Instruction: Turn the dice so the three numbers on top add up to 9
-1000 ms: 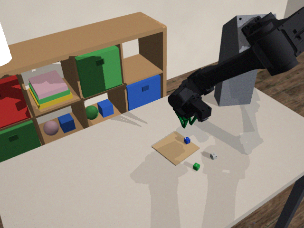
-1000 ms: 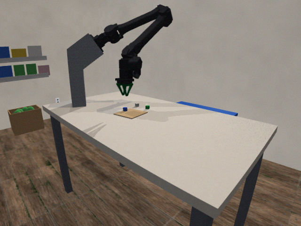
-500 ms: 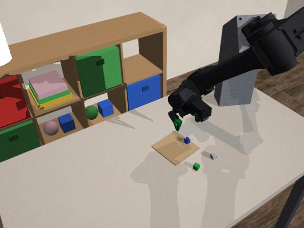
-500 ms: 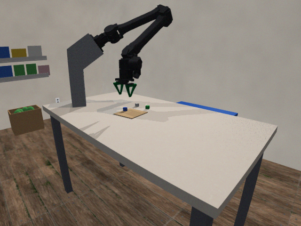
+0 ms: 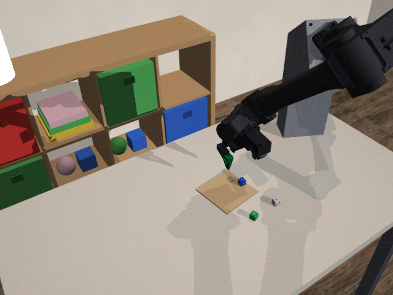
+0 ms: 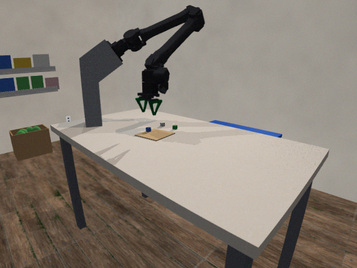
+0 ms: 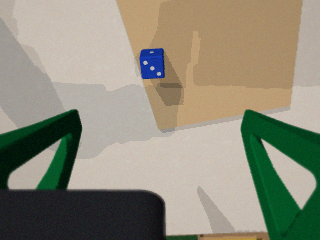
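Now: hand 40 mm short of the green die, 140 mm to the right of it and 90 mm above it. The rest, counted from my hand: tan mat (50 mm ahead, 100 mm below); blue die (10 mm behind, 90 mm below); white die (60 mm behind, 120 mm to the left, 90 mm below).
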